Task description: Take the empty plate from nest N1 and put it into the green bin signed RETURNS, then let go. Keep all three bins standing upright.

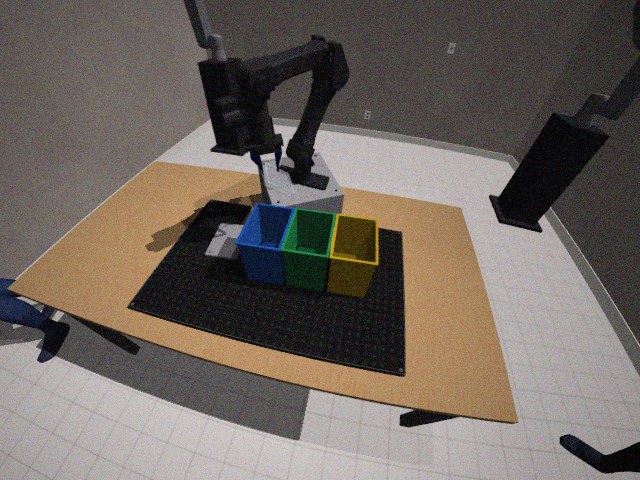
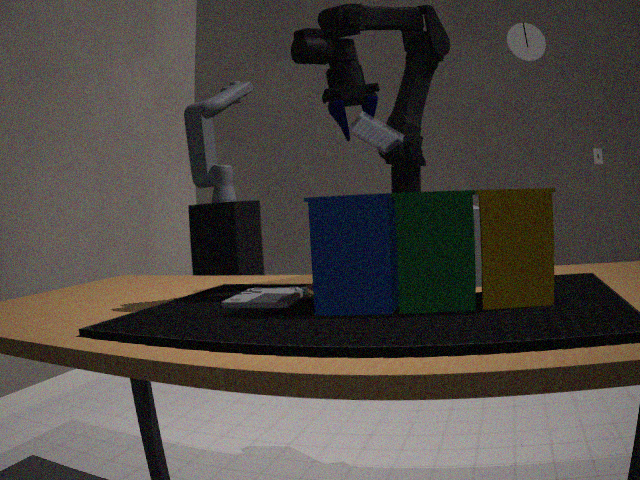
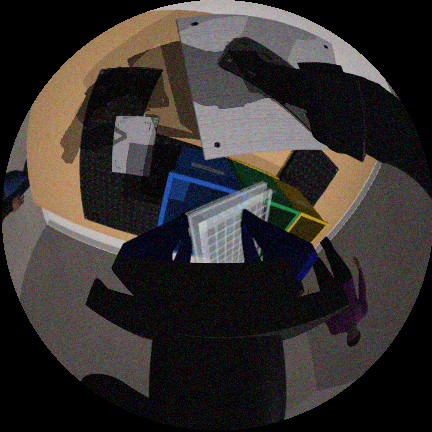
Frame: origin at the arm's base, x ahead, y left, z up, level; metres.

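Seen in the pictures: gripper, fingertip midpoint: (image 1: 271,172) (image 2: 360,139) (image 3: 216,214); arm's base, origin of the base link: (image 1: 302,178) (image 3: 286,85).
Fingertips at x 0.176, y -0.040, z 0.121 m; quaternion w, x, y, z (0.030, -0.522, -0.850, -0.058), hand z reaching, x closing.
Pixels of each thing's top centre, then the offset from my fingertips to it. Level surfaces: height alone.
- green bin, middle of its top: (image 2: 437,192) (image 3: 254,236) (image 1: 310,230) dx +0.097, dy +0.154, dz -0.105 m
- blue bin, middle of its top: (image 2: 358,195) (image 3: 193,225) (image 1: 267,224) dx +0.111, dy +0.024, dz -0.105 m
- yellow bin, middle of its top: (image 2: 512,189) (image 3: 294,243) (image 1: 355,237) dx +0.083, dy +0.285, dz -0.105 m
- black mat, its level: dz -0.285 m
- wooden table, its level: dz -0.298 m
My gripper (image 1: 268,166) (image 2: 360,126) (image 3: 216,214) is shut on a clear, gridded plate (image 1: 279,178) (image 2: 379,133) (image 3: 227,232). The plate is tilted between the blue fingers, above rim height and behind the bins, near the arm's base. The green bin (image 1: 307,271) (image 2: 436,253) (image 3: 250,172) stands upright between the blue bin (image 1: 262,266) (image 2: 351,253) (image 3: 200,157) and the yellow bin (image 1: 351,279) (image 2: 516,248) (image 3: 295,195), both upright. A pale, flat nest block (image 1: 217,246) (image 2: 258,299) (image 3: 125,145) lies left of the blue bin with no plate on it. The signs are not legible.
The bins and block stand on a black mat (image 1: 310,330) (image 2: 206,330) (image 3: 105,200) on the wooden table (image 1: 449,310). The arm's grey base box (image 1: 330,202) (image 3: 260,125) is behind the bins. A dark pedestal (image 1: 547,170) stands at the right. A person (image 3: 345,310) shows beyond the table.
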